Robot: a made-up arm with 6 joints.
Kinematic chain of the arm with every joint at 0, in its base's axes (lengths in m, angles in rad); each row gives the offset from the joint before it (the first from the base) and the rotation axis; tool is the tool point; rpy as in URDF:
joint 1: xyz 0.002 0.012 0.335 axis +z
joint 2: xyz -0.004 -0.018 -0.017 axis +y
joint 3: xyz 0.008 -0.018 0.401 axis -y
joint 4: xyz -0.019 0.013 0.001 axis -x
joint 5: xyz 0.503 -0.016 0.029 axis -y
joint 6: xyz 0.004 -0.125 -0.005 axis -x
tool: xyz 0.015 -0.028 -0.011 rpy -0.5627 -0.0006 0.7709
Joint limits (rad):
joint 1: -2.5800..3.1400
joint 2: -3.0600..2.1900
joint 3: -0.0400..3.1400
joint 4: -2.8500..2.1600
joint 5: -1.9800..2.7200
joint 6: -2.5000..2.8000
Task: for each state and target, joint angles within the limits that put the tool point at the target. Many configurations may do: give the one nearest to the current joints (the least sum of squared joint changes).
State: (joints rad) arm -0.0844 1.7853 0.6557 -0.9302 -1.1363 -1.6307
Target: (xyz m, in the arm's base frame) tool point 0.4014 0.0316 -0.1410
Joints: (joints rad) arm 0.2556 1.5105 0.1703 -1.0865 -1.1704 -1.6032
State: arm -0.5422 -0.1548 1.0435 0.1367 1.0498 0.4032
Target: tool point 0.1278 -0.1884 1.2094
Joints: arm -0.2324 0.0638 1.1556 0.3849 1.0094 0.2916
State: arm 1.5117 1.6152 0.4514 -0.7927 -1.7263 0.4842
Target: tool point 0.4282 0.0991 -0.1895
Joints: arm 0.5940 1.6018 0.2339 -0.6424 -1.7445 0.4545
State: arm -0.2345 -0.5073 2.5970 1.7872 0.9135 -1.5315
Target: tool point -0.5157 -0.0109 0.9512
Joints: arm 0.0833 -0.0953 2.3591 1.7293 0.8921 -1.5455
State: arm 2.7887 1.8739 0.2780 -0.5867 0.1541 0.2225
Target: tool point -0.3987 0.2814 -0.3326
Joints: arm 2.9400 1.9304 0.6344 -0.5030 0.1736 0.2265
